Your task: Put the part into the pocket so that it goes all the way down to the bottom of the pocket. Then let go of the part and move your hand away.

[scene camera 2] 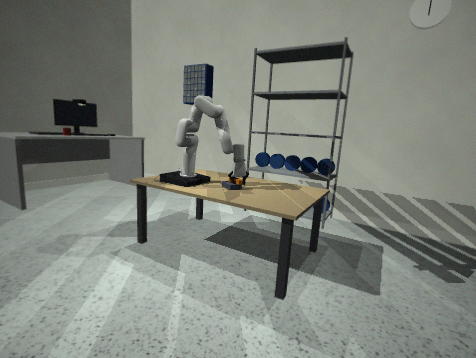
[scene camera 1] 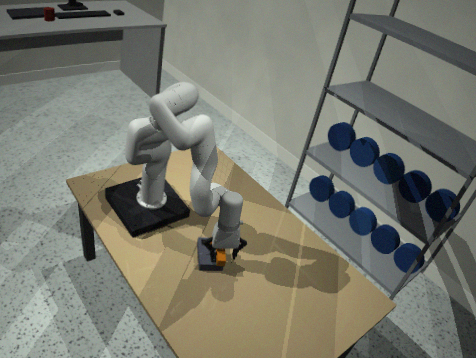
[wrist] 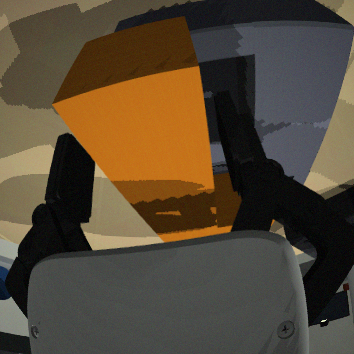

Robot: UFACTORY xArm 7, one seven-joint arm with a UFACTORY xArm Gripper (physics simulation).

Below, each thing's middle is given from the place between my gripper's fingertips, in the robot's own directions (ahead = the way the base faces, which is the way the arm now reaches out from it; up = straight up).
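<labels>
An orange L-shaped block (wrist: 133,98) is 1 cm behind my hand, 1 cm to the right of it and 3 cm above it. As for the dark grey pocket block (wrist: 283,70), my hand is 3 cm to the left of it and 4 cm past it.
</labels>
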